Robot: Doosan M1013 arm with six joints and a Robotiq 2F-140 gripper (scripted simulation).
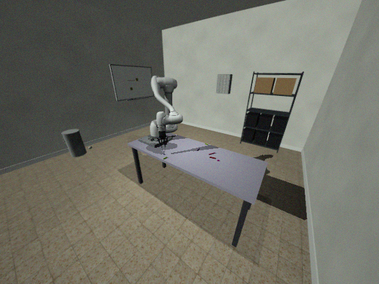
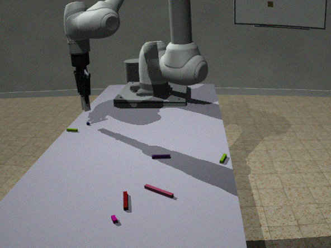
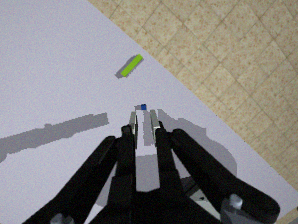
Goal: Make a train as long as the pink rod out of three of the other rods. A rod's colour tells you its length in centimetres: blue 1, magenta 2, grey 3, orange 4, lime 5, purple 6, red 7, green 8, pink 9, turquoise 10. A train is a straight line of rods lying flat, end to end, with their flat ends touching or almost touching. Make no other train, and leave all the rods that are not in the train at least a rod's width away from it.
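Now: the blue rod 100 mm below my hand. Also, from my hand: red rod 540 mm ahead, 230 mm to the left, 100 mm below; purple rod 310 mm ahead, 320 mm to the left, 100 mm below; pink rod 500 mm ahead, 310 mm to the left, 100 mm below.
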